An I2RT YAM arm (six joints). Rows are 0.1 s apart.
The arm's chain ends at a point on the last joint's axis. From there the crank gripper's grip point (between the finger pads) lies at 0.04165 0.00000 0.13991 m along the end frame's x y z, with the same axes.
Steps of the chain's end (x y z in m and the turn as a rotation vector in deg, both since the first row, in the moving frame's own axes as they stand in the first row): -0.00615, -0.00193, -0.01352, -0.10, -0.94, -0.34; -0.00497, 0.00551, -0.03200, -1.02, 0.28, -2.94; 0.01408, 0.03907, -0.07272, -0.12, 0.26, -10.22; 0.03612, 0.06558, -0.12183, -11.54, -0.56, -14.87; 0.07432, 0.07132, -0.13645, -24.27, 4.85, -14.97; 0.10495, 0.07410, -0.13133, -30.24, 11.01, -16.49; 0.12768, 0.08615, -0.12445, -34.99, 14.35, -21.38
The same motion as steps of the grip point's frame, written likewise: -0.00845, -0.00193, -0.01286, -0.10, -0.94, -0.34; -0.00428, 0.00584, -0.03221, -1.02, 0.28, -2.94; 0.01408, 0.03191, -0.07290, -0.12, 0.26, -10.22; 0.03701, 0.08286, -0.12317, -11.54, -0.56, -14.87; 0.09171, 0.11543, -0.15035, -24.27, 4.85, -14.97; 0.13795, 0.12615, -0.15710, -30.24, 11.01, -16.49; 0.17064, 0.14028, -0.15843, -34.99, 14.35, -21.38
